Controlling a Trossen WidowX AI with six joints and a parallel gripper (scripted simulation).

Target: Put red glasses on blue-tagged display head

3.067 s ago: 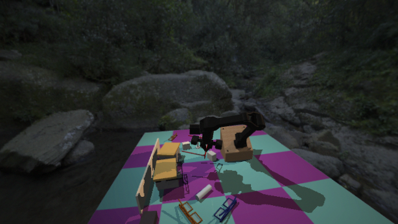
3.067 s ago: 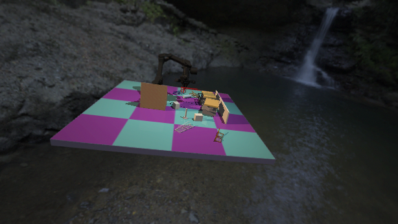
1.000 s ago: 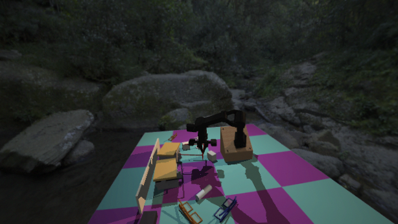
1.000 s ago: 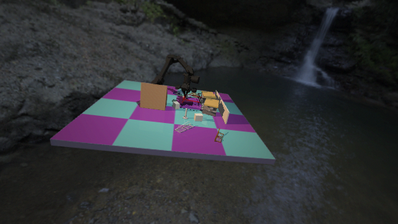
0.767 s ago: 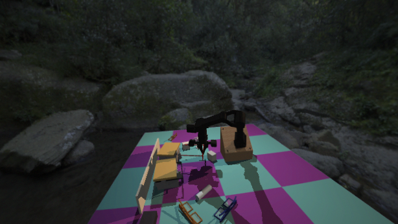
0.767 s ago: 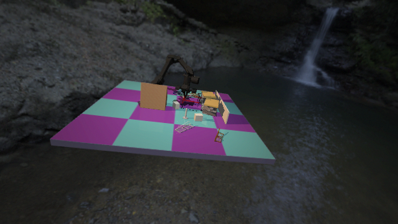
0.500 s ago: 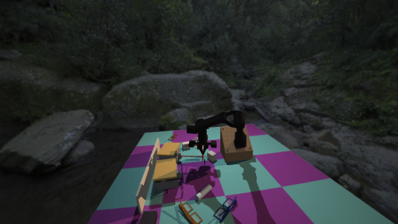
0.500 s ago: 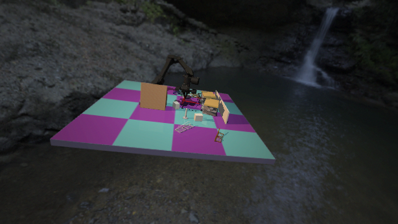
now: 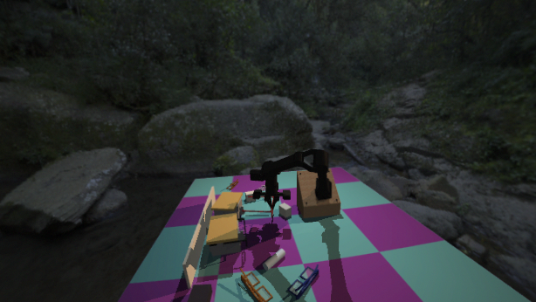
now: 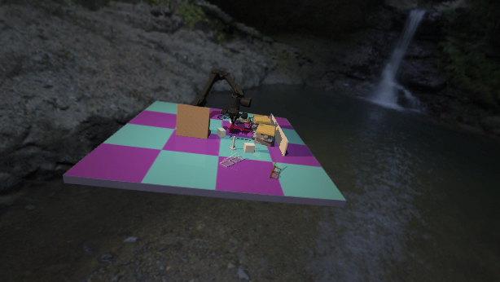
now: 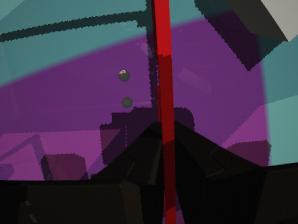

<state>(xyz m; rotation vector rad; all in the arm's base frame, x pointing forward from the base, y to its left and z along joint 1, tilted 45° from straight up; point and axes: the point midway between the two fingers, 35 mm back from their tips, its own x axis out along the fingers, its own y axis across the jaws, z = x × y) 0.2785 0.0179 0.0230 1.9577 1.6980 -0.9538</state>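
Right now the red glasses is 40 mm ahead of my gripper tip, 40 mm to the right of it and 10 mm above it. The rest, counted from my gripper tip: tall pale board 340 mm ahead, 20 mm to the left, 20 mm below.
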